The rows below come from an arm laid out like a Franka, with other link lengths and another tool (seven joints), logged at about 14 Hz.
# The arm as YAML. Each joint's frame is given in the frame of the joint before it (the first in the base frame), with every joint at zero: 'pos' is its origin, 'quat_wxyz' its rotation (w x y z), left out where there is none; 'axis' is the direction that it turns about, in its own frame. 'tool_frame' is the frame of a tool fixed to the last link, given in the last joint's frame.
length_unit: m
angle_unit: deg
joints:
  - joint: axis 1
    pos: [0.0, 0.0, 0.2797]
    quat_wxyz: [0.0, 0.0, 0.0, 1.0]
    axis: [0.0, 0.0, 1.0]
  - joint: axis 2
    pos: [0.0, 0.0, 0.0]
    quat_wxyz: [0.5, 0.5, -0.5, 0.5]
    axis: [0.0, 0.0, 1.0]
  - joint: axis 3
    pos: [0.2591, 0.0, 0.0]
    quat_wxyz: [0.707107, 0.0, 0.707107, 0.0]
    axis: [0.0, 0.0, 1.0]
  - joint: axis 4
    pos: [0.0, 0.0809, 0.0]
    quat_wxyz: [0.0, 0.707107, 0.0, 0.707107]
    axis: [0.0, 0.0, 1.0]
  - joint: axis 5
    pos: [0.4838, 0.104, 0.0]
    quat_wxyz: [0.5, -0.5, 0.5, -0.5]
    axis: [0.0, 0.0, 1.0]
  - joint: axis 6
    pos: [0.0, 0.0, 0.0]
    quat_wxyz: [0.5, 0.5, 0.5, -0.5]
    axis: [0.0, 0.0, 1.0]
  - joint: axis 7
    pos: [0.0, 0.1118, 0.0]
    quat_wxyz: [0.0, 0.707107, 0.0, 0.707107]
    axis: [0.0, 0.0, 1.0]
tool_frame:
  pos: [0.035, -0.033, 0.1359]
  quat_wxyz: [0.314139, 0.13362, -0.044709, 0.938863]
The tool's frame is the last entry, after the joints.
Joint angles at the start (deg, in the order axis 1, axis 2, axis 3, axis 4, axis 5, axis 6, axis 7): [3.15, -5.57, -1.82, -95.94, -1.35, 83.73, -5.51]
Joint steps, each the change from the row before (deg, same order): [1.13, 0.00, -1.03, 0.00, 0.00, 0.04, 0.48]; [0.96, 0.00, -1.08, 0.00, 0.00, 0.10, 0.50]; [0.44, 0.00, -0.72, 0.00, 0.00, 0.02, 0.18]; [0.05, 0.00, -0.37, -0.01, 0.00, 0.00, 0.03]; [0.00, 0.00, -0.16, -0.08, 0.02, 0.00, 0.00]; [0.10, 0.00, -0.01, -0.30, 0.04, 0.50, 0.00]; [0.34, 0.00, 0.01, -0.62, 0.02, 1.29, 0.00]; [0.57, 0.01, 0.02, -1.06, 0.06, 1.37, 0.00]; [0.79, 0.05, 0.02, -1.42, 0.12, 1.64, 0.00]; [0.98, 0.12, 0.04, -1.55, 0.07, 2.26, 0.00]
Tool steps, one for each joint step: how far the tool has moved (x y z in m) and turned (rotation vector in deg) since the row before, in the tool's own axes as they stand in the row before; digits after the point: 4 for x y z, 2 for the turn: [0.0004, 0.0003, -0.0001, 0.02, 0.04, 0.37]; [-0.0014, -0.0014, 0.0003, 0.03, 0.03, 0.62]; [-0.0024, -0.0025, 0.0008, 0.05, 0.07, 0.45]; [-0.0026, -0.0027, 0.0010, 0.06, 0.07, 0.34]; [-0.0010, -0.0013, 0.0013, 0.07, 0.10, 0.14]; [0.0006, 0.0018, 0.0019, -0.19, -0.11, -0.05]; [0.0019, 0.0054, 0.0029, -0.58, -0.46, -0.21]; [0.0053, 0.0076, 0.0068, -0.39, -0.20, -0.53]; [0.0080, 0.0100, 0.0099, -0.39, -0.09, -0.76]; [0.0091, 0.0126, 0.0103, -0.70, -0.42, -0.88]
